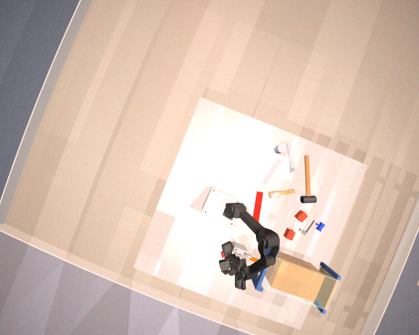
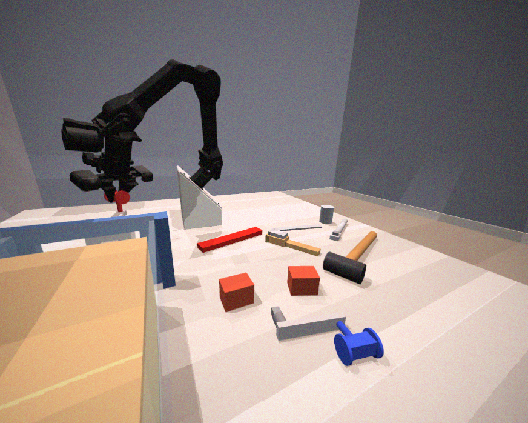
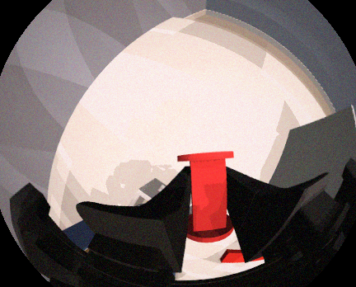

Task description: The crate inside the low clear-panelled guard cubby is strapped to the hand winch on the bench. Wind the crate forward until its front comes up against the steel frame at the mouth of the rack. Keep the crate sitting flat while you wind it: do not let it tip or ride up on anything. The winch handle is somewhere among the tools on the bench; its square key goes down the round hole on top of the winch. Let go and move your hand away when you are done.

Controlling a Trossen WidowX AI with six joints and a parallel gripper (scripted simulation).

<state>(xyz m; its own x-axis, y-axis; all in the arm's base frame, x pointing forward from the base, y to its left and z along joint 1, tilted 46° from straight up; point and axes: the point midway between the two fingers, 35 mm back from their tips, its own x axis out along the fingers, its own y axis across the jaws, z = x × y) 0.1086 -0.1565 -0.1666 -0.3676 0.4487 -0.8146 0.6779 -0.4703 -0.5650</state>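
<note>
Right now my gripper tip is 5 cm short of the winch handle, 3 cm above it and 1 cm to the right of it. Round my gripper tip: red knob (1 cm to the left, 1 cm ahead); then winch (10 cm below, 10 cm ahead); then blue steel frame (27 cm ahead, 3 cm to the left, 3 cm below).
</note>
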